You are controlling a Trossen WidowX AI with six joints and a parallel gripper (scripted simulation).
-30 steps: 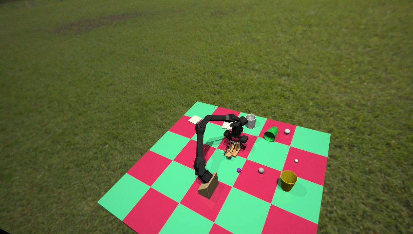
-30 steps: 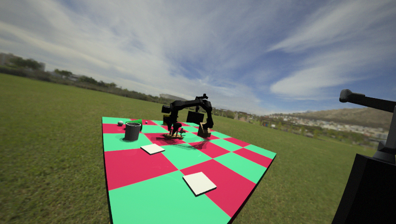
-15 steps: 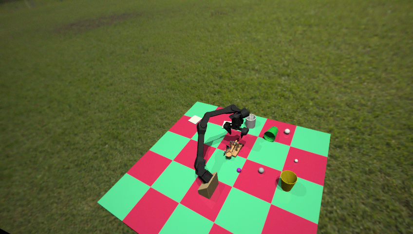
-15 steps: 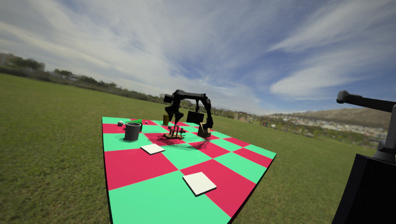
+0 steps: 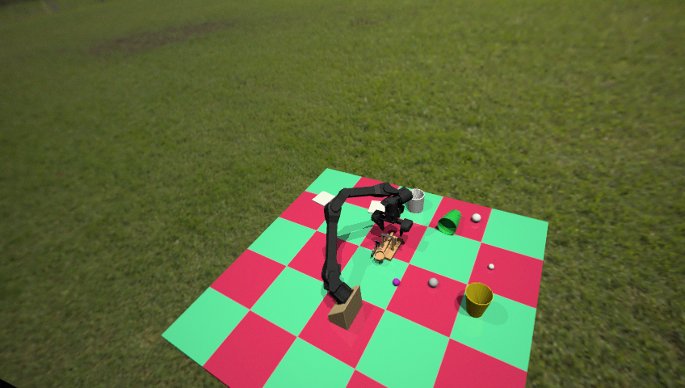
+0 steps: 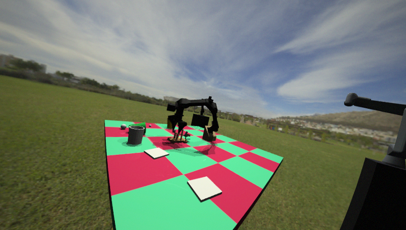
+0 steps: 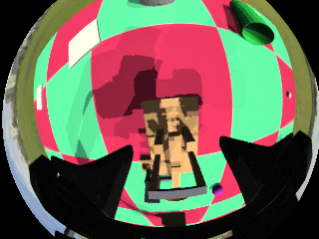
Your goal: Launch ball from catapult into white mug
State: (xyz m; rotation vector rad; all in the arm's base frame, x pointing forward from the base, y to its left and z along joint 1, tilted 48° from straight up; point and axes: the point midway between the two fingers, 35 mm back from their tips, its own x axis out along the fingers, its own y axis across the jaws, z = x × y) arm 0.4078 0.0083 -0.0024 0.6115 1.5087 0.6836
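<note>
Right now my gripper tip is 200 mm past the purple ball, 120 mm to the left of it and 60 mm above it. The rest, counted from my gripper tip: grey ball: 130 mm behind, 260 mm to the right, 60 mm below; then wooden catapult: 70 mm behind, 20 mm to the left, 30 mm below; then white mug: 290 mm ahead, 50 mm below.
</note>
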